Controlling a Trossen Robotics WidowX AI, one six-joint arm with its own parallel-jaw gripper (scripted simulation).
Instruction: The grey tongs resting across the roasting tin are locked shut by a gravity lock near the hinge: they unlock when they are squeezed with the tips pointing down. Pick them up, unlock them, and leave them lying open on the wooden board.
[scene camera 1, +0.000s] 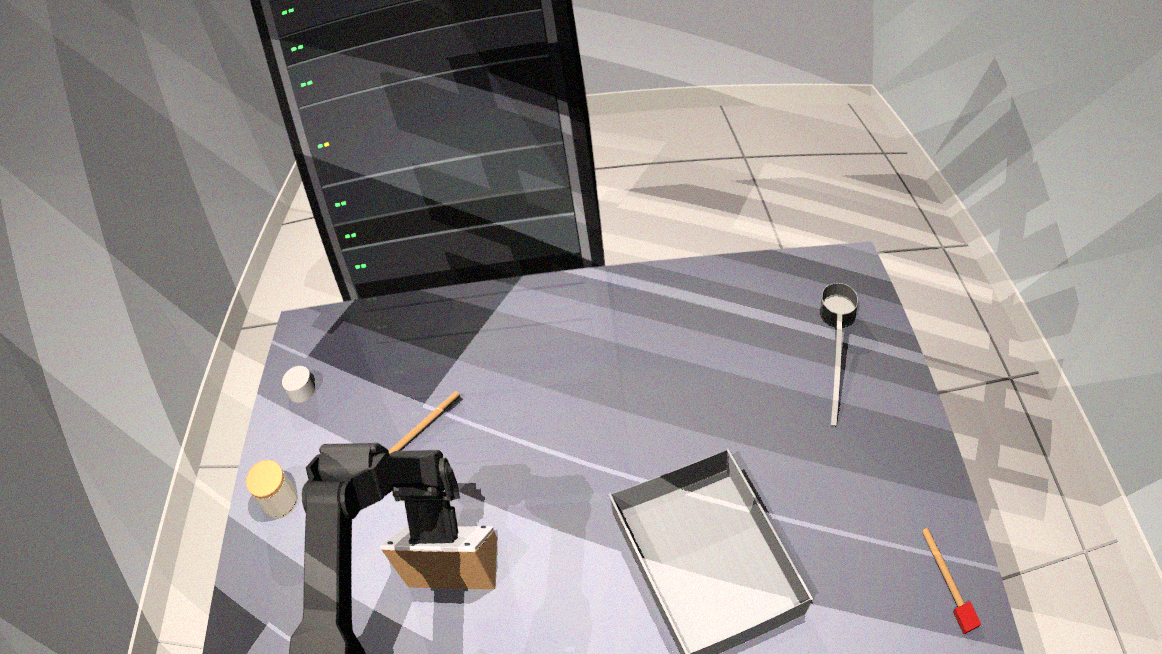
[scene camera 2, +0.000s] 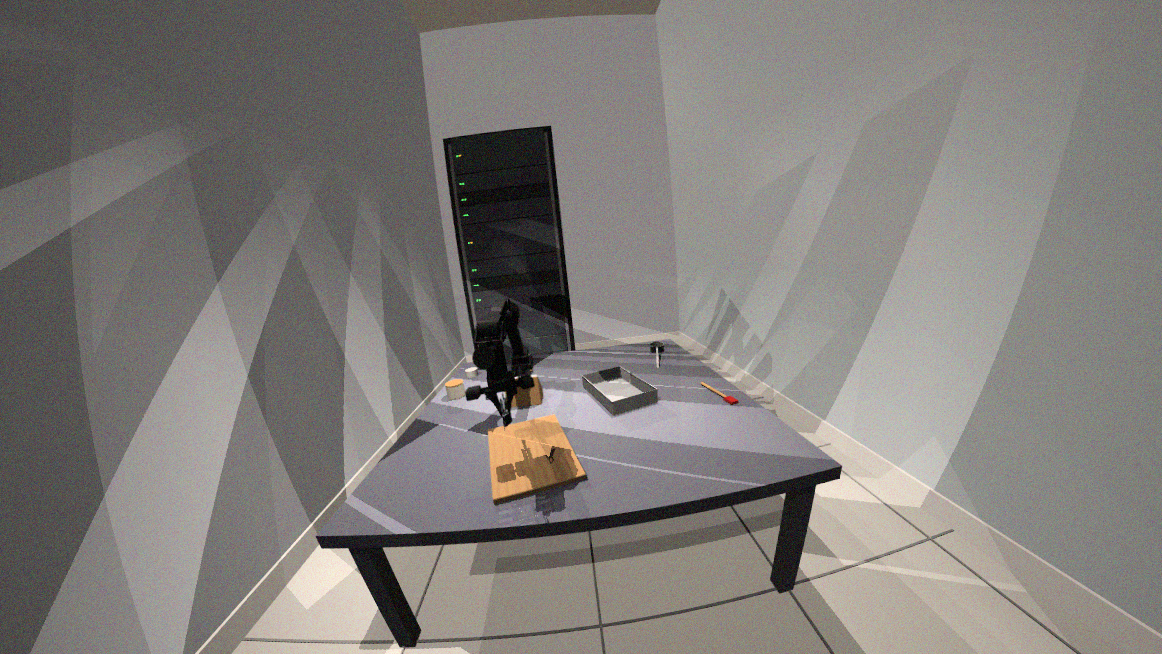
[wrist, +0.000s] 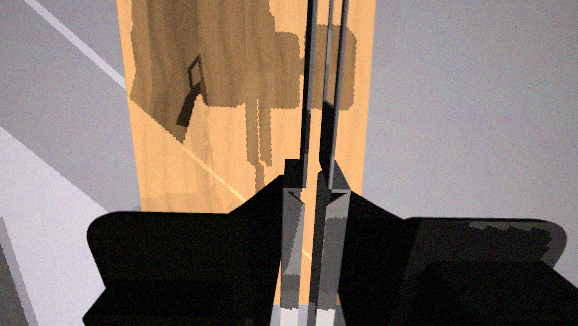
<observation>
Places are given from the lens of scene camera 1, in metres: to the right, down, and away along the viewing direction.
tan-topped can (scene camera 1: 266, 481): -0.53, 0.26, 1.16
white cylinder (scene camera 1: 297, 382): -0.54, 0.10, 1.37
ladle (scene camera 1: 838, 306): 0.48, -0.04, 1.39
roasting tin (scene camera 1: 716, 568): 0.19, 0.34, 1.04
The marked spots on the tan-topped can and the ladle are 1.08 m apart.
</observation>
